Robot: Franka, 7 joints.
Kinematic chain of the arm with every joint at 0, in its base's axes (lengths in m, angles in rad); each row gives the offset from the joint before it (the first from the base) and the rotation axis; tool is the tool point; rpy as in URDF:
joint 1: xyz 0 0 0.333 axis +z
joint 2: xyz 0 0 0 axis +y
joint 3: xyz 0 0 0.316 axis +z
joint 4: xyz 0.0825 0 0 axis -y
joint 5: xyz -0.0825 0 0.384 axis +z
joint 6: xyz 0 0 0 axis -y
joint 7: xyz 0.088 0 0 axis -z
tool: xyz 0 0 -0.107 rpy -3.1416 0 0
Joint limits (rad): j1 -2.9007..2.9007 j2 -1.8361..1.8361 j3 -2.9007..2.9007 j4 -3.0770..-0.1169 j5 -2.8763..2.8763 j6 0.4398..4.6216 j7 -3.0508..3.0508
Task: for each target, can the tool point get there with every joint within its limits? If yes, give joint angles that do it. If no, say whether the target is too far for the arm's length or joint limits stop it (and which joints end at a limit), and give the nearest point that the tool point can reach.
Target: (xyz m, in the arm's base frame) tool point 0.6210 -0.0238 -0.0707
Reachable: yes | joints -0.5579 1.3606 0.6112 -1.5239 -2.0660 2.1325 2.1995
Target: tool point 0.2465 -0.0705 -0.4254
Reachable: no: joint limits stop it (at a limit: joint 2) | nearest point 0.2493 -0.0713 -0.3602 | short by 0.065 m
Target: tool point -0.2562 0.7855 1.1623
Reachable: no: too far | nearest point -0.1878 0.5756 0.9407 | short by 0.313 m
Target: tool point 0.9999 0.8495 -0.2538
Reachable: no: too far | nearest point 0.5968 0.5071 -0.0173 | short by 0.579 m
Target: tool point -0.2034 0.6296 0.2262
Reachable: yes | joints 2.0249 1.1357 -0.5768 -0.9509 -1.9926 4.1682 1.2133
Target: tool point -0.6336 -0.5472 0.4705
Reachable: yes | joints 1.0306 -1.1677 2.0928 -0.6263 -1.5532 2.6726 -1.0843
